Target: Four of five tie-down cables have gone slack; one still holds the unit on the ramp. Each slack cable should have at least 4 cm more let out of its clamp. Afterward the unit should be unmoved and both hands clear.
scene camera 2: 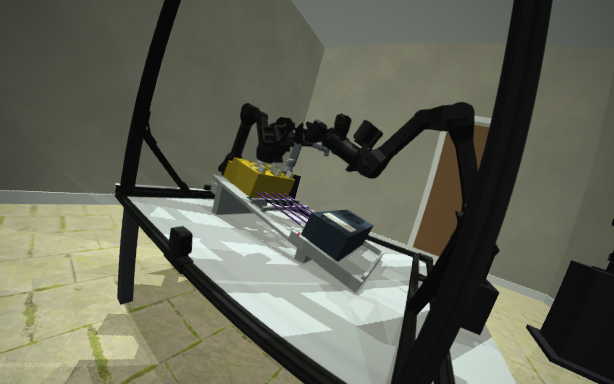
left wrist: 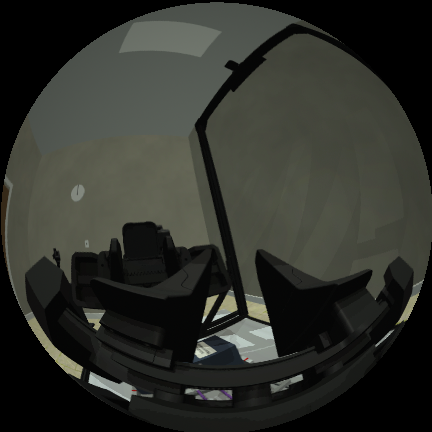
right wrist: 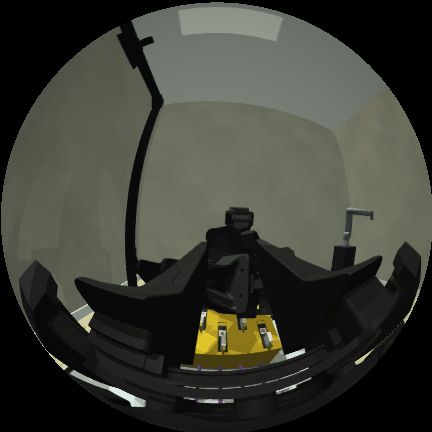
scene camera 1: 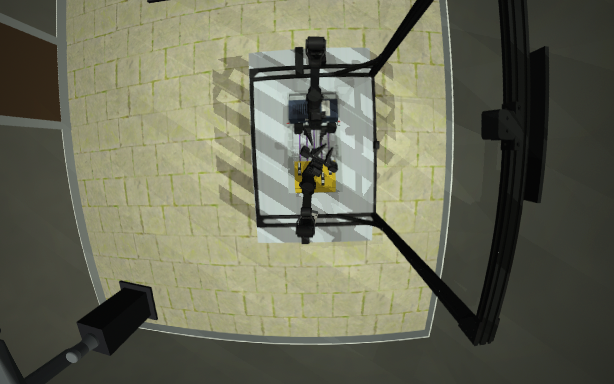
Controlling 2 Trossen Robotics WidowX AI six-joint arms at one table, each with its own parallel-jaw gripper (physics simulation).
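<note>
The dark blue unit (scene camera 1: 297,111) (scene camera 2: 327,237) (left wrist: 226,354) sits on the lower part of the grey ramp (scene camera 2: 331,270). Purple cables (scene camera 1: 300,145) (scene camera 2: 285,206) (right wrist: 220,368) run from it to the yellow block (scene camera 1: 327,188) (scene camera 2: 250,179) (right wrist: 206,343) at the ramp's top. Silvery clamps (scene camera 1: 323,179) (right wrist: 222,338) stand on the block; one or more are hidden. Which cables are slack cannot be told. My left gripper (scene camera 1: 324,150) (left wrist: 233,254) is open and empty, above the cables near the block. My right gripper (scene camera 1: 315,137) is open and empty, high above the cables, facing the left one.
The two grippers are close together and overlap in scene camera 2. A black frame (scene camera 2: 227,310) edges the table, with upright posts (scene camera 2: 142,100) at its corners. A small black box (scene camera 2: 180,241) is mounted on the near frame rail. A grey jointed arm shows behind the yellow block.
</note>
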